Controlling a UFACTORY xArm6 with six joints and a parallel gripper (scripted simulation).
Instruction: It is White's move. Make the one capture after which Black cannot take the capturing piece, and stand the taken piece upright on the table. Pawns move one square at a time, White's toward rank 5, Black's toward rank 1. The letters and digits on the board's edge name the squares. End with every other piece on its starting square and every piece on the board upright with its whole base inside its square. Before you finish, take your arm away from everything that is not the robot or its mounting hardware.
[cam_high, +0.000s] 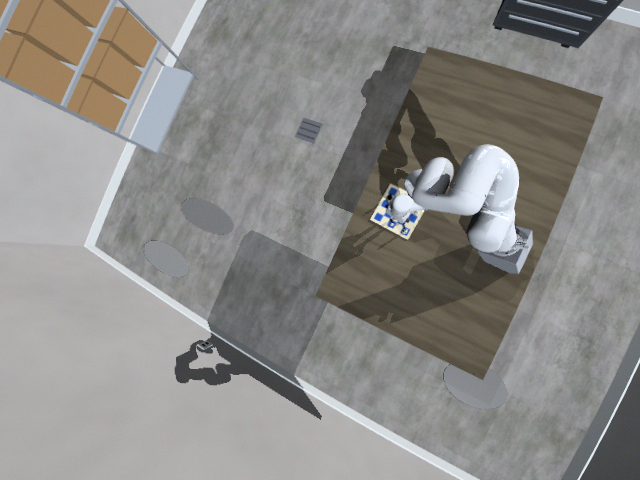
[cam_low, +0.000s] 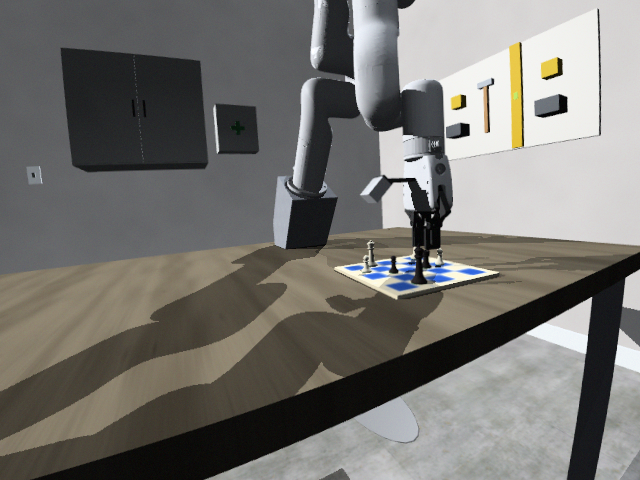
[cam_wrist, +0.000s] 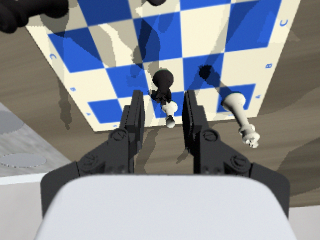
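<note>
My hand is 60 mm above the cream chessboard, 40 mm to the left of it and 10 mm past it. The rest, counted from my hand: black pawn (70 mm to the right, 50 mm below, 10 mm behind); tall white piece (70 mm behind, 50 mm to the left, 30 mm below); tall black piece (90 mm to the right, 60 mm ahead, 30 mm below).
</note>
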